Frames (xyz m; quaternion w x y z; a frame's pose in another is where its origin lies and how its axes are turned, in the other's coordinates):
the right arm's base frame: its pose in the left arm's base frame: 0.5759 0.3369 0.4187 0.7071 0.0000 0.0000 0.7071
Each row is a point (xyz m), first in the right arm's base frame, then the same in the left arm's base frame.
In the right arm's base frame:
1: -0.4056 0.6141 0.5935
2: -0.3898 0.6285 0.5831
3: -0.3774 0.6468 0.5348
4: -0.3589 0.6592 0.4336
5: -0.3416 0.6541 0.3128
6: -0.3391 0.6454 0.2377
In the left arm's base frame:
1: -0.0382 -0.0687 1.0122
2: -0.0526 -0.0529 1.0018
3: -0.0709 -0.0405 0.9535
4: -0.0833 -0.0220 0.8523
5: -0.0782 -0.0047 0.7315
6: -0.0695 -0.0022 0.6564

